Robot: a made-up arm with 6 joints.
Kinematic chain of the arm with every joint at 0, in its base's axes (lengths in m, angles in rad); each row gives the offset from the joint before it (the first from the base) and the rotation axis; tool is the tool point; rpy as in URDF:
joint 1: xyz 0 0 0.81 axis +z
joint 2: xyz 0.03 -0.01 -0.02 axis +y
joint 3: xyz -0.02 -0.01 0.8 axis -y
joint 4: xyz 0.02 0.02 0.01 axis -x
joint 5: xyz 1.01 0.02 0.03 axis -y
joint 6: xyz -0.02 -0.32 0 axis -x
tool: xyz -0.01 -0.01 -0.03 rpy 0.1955 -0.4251 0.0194
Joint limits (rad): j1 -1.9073..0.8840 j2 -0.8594..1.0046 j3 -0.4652..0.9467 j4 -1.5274..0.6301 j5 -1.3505..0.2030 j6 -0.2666..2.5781
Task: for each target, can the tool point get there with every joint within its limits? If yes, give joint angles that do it. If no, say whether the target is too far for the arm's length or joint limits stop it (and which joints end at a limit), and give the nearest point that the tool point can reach.
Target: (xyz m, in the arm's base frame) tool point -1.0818 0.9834 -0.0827
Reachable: no: joint limits stop it (at a limit: joint 1, joint 2, joint 3, joint 4, joint 5) | nearest point 0.3224 0.3817 0.2043 | short by 1.554 m
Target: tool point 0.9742 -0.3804 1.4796
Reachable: yes | joints -0.0525 -0.0193 -0.0897 -0.2979 -1.0437 0.8205
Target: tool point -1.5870 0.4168 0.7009
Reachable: no: joint limits stop it (at a limit: joint 1, joint 2, joint 3) | nearest point -0.5212 -0.5453 0.2287 | short by 1.511 m
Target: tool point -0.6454 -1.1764 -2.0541
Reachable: no: too far | nearest point -0.3719 -0.8232 0.1617 | short by 2.260 m
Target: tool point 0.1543 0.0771 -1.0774
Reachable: no: joint limits stop it (at a limit: joint 2, joint 3, joint 4, joint 5) | nearest point 0.4560 0.2279 0.1591 | short by 1.282 m
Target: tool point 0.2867 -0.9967 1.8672
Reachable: yes | joints -0.9791 -0.0333 0.2883 -0.4103 -1.1019 2.2579
